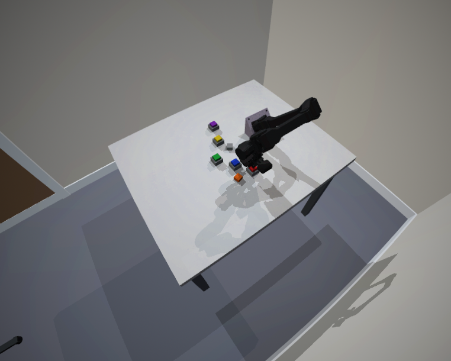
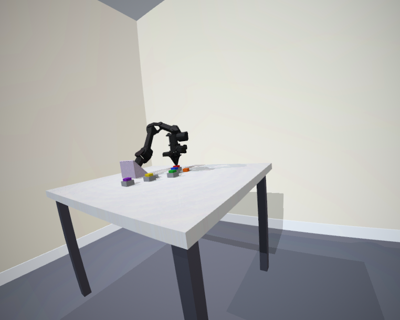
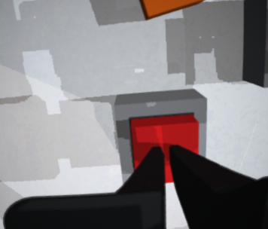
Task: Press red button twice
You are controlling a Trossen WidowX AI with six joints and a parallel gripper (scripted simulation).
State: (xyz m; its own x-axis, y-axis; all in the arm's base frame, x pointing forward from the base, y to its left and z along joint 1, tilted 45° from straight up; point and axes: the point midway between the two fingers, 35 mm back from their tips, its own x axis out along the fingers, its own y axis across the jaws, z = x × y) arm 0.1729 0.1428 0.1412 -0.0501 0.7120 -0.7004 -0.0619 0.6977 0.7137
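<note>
The red button lies 1 cm below my gripper tip. Round my gripper tip: blue button (5 cm ahead, 8 cm to the right, 1 cm below); then orange block (8 cm ahead, 3 cm below); then green button (12 cm ahead, 16 cm to the right, 1 cm below).
</note>
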